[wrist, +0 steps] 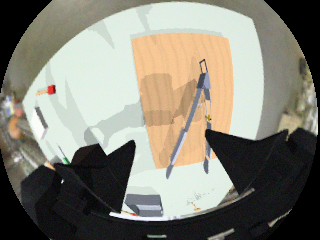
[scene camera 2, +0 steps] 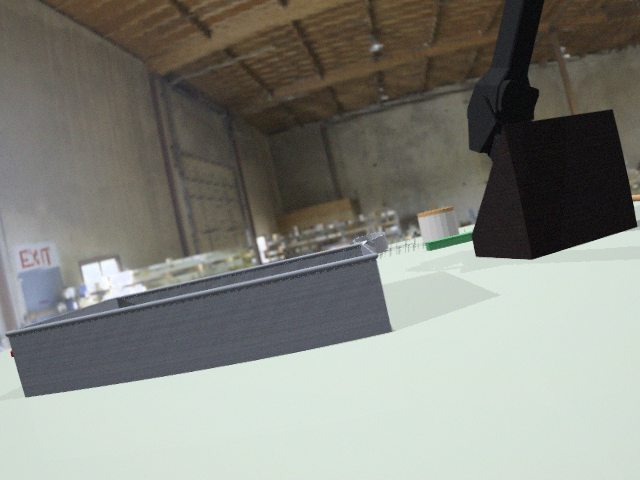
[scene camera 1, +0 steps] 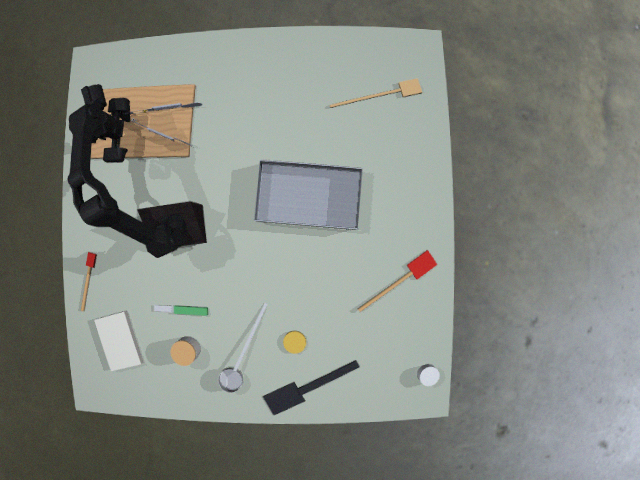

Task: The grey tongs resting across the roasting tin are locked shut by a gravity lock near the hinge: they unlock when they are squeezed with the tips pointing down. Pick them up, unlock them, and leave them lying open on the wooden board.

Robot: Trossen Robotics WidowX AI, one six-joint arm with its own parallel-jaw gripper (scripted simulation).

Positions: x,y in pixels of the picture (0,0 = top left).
Scene:
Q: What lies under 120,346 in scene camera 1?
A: A white block.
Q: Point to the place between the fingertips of the gripper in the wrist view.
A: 170,138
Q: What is the gripper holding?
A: Nothing.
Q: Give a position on a grey roasting tin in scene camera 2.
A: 334,296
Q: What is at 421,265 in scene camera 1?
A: A red spatula.

